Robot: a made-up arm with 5 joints.
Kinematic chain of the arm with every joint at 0, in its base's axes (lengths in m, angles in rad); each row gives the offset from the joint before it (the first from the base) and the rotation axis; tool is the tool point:
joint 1: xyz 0 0 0.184 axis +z
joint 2: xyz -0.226 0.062 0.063 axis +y
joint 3: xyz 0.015 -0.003 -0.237 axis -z
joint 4: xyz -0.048 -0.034 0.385 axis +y
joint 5: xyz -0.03 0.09 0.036 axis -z
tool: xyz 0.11 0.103 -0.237
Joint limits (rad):
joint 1: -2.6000..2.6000
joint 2: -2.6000..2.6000
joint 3: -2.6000..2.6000
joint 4: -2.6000..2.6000
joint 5: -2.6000..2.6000
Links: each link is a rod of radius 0.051 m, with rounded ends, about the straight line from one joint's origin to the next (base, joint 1, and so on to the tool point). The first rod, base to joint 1, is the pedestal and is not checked.
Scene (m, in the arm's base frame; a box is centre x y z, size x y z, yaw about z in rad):
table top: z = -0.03
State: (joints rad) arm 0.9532 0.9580 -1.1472 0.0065 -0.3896
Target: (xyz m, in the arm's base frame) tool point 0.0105 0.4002 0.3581
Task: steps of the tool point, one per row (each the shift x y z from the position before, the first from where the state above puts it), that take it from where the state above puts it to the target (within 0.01 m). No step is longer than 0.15 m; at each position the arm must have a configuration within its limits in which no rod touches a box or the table.
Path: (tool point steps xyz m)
1: -0.0571 0.1072 0.0016
2: -0.0211 0.1207 0.0015
3: 0.0178 0.1224 0.0011
4: 0.0556 0.1115 0.0008
5: 0.0885 0.0893 0.0003
6: 0.1129 0.0573 -0.0001
7: 0.1263 0.0189 -0.0008

